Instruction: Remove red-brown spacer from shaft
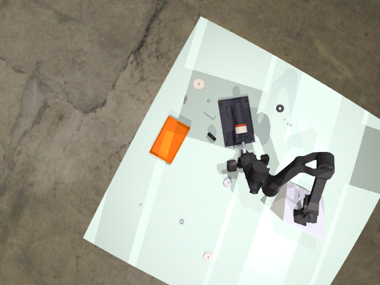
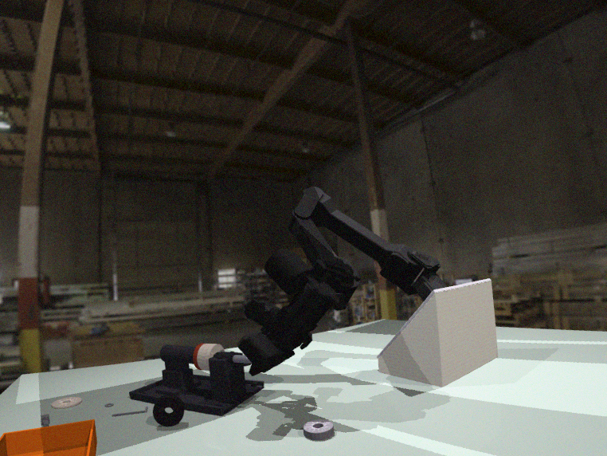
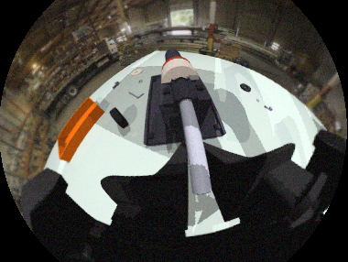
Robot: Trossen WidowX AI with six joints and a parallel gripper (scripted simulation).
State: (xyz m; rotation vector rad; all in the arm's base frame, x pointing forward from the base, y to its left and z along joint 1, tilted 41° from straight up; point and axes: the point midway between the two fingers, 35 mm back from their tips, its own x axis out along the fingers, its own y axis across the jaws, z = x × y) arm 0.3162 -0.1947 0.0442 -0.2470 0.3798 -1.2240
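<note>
The grey shaft is 20 mm ahead of my gripper tip, 40 mm to the right of it and 20 mm above it. Round my gripper tip: cream spacer: 40 mm ahead, 70 mm to the right, 20 mm above; black ring: 160 mm ahead, 10 mm to the right, 30 mm below; red-brown spacer: 60 mm ahead, 100 mm to the right, 20 mm above.
</note>
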